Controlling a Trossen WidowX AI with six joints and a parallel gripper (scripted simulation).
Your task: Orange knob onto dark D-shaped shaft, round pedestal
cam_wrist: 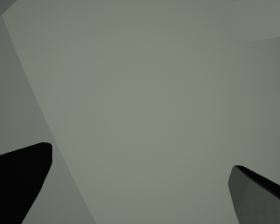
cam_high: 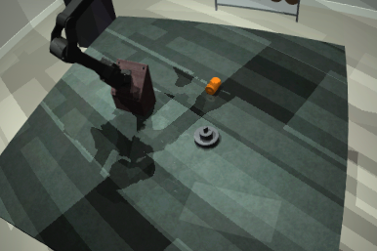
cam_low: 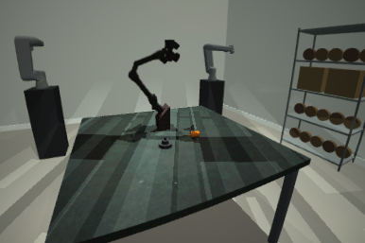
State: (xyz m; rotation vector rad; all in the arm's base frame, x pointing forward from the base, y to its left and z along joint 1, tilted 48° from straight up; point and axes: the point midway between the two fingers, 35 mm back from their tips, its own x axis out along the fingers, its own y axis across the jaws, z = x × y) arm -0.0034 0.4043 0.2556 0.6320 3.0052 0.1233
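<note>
Right now the orange knob is 590 mm below my gripper tip, 380 mm ahead of it and 60 mm to the left of it. From my gripper tip the other things lie so: round pedestal (580 mm below, 420 mm ahead, 180 mm to the right).
</note>
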